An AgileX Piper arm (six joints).
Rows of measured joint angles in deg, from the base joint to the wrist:
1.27 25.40 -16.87 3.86 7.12 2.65
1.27 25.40 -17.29 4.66 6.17 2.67
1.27 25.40 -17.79 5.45 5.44 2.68
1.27 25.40 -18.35 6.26 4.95 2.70
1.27 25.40 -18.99 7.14 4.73 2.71
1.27 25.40 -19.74 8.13 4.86 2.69
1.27 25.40 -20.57 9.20 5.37 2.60
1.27 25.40 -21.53 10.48 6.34 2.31
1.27 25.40 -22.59 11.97 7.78 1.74
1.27 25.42 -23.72 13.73 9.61 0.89
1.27 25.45 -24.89 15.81 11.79 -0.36
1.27 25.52 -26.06 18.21 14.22 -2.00
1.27 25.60 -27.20 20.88 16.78 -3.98
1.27 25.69 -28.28 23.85 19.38 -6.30
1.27 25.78 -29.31 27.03 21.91 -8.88
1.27 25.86 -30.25 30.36 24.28 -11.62
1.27 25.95 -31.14 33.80 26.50 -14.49
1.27 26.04 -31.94 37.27 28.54 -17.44
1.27 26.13 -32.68 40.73 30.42 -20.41
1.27 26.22 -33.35 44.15 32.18 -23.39
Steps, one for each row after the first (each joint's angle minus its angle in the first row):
0.00 0.00 -0.42 0.80 -0.95 0.02
0.00 0.00 -0.92 1.59 -1.68 0.03
0.00 0.00 -1.48 2.40 -2.17 0.05
0.00 0.00 -2.12 3.28 -2.39 0.06
0.00 0.00 -2.87 4.27 -2.26 0.04
0.00 0.00 -3.70 5.34 -1.75 -0.05
0.00 0.00 -4.66 6.62 -0.78 -0.34
0.00 0.00 -5.72 8.11 0.66 -0.91
0.00 0.02 -6.85 9.87 2.49 -1.76
0.00 0.05 -8.02 11.95 4.67 -3.01
0.00 0.12 -9.19 14.35 7.10 -4.65
0.00 0.20 -10.33 17.02 9.66 -6.63
0.00 0.29 -11.41 19.99 12.26 -8.95
0.00 0.38 -12.44 23.17 14.79 -11.53
0.00 0.46 -13.38 26.50 17.16 -14.27
0.00 0.55 -14.27 29.94 19.38 -17.14
0.00 0.64 -15.07 33.41 21.42 -20.09
0.00 0.73 -15.81 36.87 23.30 -23.06
0.00 0.82 -16.48 40.29 25.06 -26.04

